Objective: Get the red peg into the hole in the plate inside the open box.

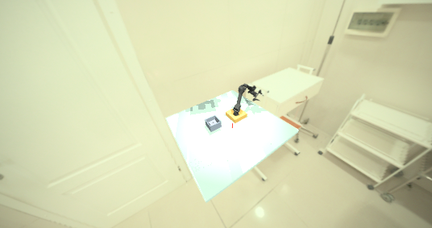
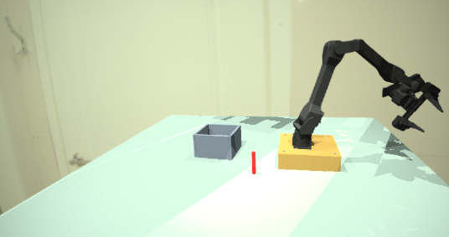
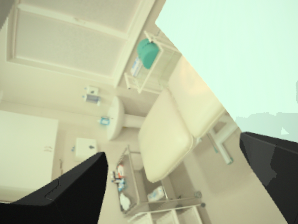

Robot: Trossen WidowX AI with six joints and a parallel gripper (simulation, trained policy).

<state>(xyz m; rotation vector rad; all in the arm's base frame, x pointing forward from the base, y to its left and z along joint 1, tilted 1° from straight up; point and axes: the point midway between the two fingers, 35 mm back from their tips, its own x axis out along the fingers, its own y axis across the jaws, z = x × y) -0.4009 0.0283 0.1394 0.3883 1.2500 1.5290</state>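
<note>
The red peg is 580 mm ahead of my gripper tip, 70 mm to the left of it and 140 mm below it. Round my gripper tip: grey box: 760 mm ahead, 110 mm to the right, 150 mm below; plate: 760 mm ahead, 110 mm to the right, 130 mm below.
</note>
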